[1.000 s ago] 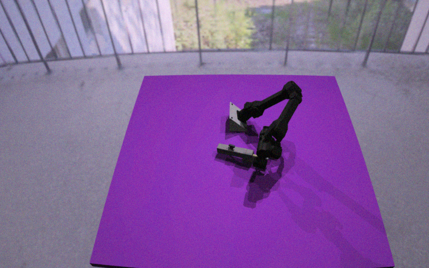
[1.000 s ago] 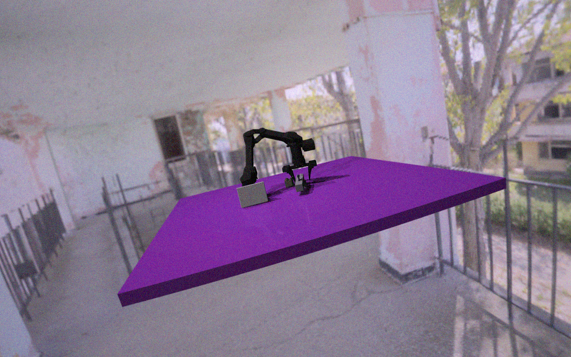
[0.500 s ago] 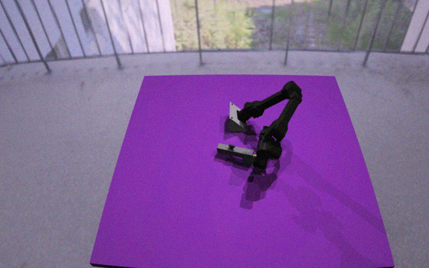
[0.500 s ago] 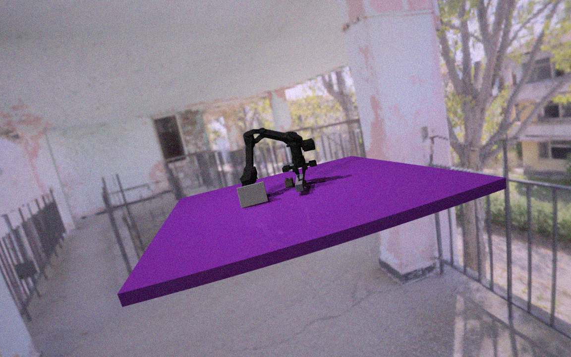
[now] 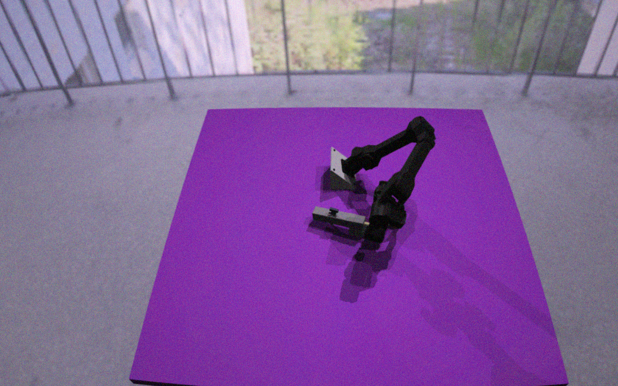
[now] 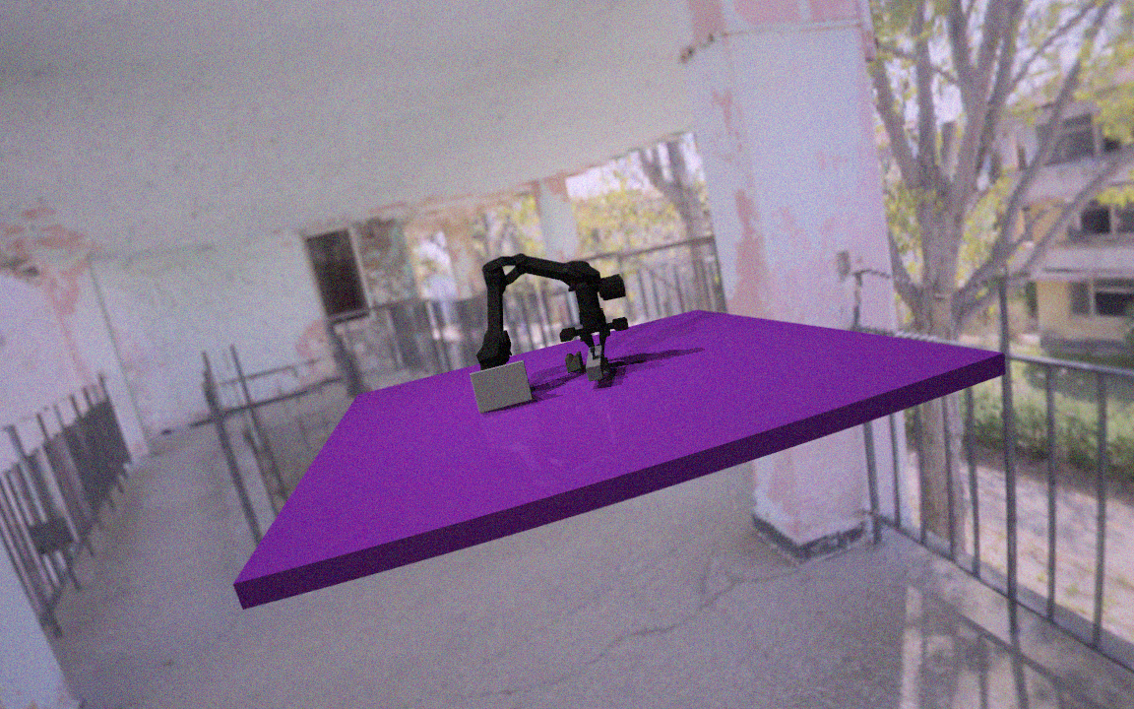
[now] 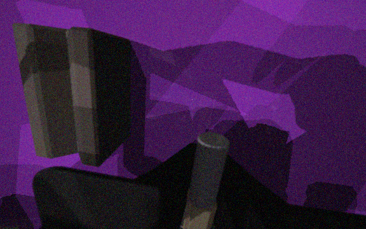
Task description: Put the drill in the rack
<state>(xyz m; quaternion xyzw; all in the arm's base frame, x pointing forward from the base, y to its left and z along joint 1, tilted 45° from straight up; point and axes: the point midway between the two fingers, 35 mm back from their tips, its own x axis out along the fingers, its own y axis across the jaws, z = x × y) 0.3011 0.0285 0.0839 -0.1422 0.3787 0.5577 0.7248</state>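
Right now my gripper tip is 6 cm to the right of the rack and 6 cm past it. From my gripper tip the other things lie so: dark key 15 cm to the right, 6 cm behind, 3 cm above; then long grey block 13 cm to the right, 5 cm behind, 2 cm above.
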